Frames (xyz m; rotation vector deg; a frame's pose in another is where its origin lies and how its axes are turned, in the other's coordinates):
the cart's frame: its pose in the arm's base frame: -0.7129 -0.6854 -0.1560 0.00 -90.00 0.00
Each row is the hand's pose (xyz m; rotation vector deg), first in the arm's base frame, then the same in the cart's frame.
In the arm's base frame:
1: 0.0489 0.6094 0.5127 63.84 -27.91 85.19
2: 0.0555 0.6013 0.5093 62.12 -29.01 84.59
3: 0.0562 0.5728 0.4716 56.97 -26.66 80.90
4: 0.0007 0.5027 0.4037 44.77 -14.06 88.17
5: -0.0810 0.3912 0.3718 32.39 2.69 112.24
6: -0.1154 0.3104 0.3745 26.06 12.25 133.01
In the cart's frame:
1: 0.6687 1.2948 -0.7618 106.31 35.01 15.23
2: 0.6653 1.2867 -0.7684 104.48 34.77 16.00
3: 0.6276 1.2582 -0.7691 99.09 39.98 17.20
4: 0.5597 1.1881 -0.7136 98.47 51.80 32.15
5: 0.5278 1.0766 -0.6319 110.32 56.83 60.91
6: 0.5305 0.9958 -0.5975 122.42 51.65 82.31

